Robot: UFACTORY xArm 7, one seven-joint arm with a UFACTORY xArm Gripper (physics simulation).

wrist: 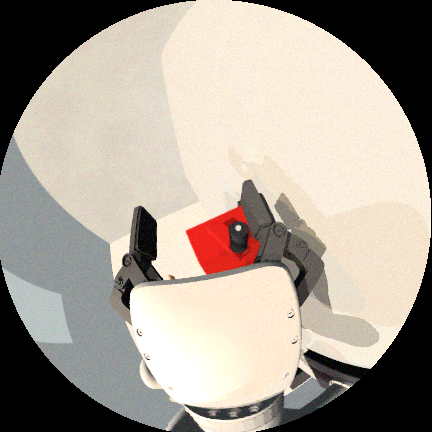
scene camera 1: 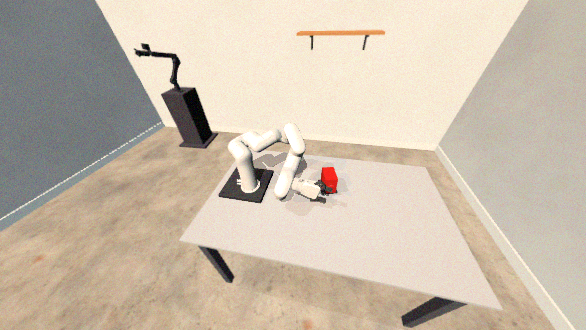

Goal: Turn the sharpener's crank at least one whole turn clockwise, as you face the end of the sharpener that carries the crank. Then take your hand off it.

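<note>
The red sharpener stands on the table in front of the arm. In the wrist view its crank end faces the camera, and the crank's black knob with a pale dot shows at the right part of the red face. My gripper is open and empty, low at the near side of the sharpener. In the wrist view its right finger is close beside the knob, and its left finger is well left of the red body. Whether the right finger touches the knob or the body I cannot tell. The crank's arm is largely hidden.
The grey table carries the arm's black base plate at its left. A dark pedestal with a second, black arm stands on the floor at the back left. An orange shelf hangs on the back wall.
</note>
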